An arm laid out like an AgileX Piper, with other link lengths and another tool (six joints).
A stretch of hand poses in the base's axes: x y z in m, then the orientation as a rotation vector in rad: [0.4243, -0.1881, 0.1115, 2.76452, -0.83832, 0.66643]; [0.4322, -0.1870, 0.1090, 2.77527, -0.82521, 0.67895]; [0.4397, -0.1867, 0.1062, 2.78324, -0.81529, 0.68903]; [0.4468, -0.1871, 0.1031, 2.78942, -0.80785, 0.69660]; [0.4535, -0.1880, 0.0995, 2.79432, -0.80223, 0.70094]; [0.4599, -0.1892, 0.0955, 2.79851, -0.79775, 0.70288]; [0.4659, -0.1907, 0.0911, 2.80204, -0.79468, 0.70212]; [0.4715, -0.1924, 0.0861, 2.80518, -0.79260, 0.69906]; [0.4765, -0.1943, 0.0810, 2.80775, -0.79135, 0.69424]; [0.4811, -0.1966, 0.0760, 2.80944, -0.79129, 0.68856]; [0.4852, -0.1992, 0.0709, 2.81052, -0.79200, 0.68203]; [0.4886, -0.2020, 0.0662, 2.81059, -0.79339, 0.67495]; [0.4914, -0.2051, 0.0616, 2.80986, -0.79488, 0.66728]
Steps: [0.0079, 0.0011, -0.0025, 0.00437, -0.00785, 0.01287]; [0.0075, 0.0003, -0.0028, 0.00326, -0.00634, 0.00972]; [0.0071, -0.0004, -0.0031, 0.00267, -0.00478, 0.00736]; [0.0067, -0.0009, -0.0036, 0.00221, -0.00269, 0.00550]; [0.0064, -0.0012, -0.0040, 0.00198, -0.00114, 0.00433]; [0.0060, -0.0015, -0.0044, 0.00188, 0.00059, 0.00301]; [0.0056, -0.0017, -0.0050, 0.00185, 0.00207, 0.00207]; [0.0050, -0.0019, -0.0051, 0.00163, 0.00321, 0.00121]; [0.0046, -0.0023, -0.0050, 0.00130, 0.00373, 0.00012]; [0.0041, -0.0026, -0.0051, 0.00104, 0.00426, -0.00063]; [0.0034, -0.0028, -0.0047, 0.00041, 0.00464, -0.00144]; [0.0028, -0.0031, -0.0046, -0.00026, 0.00510, -0.00185]
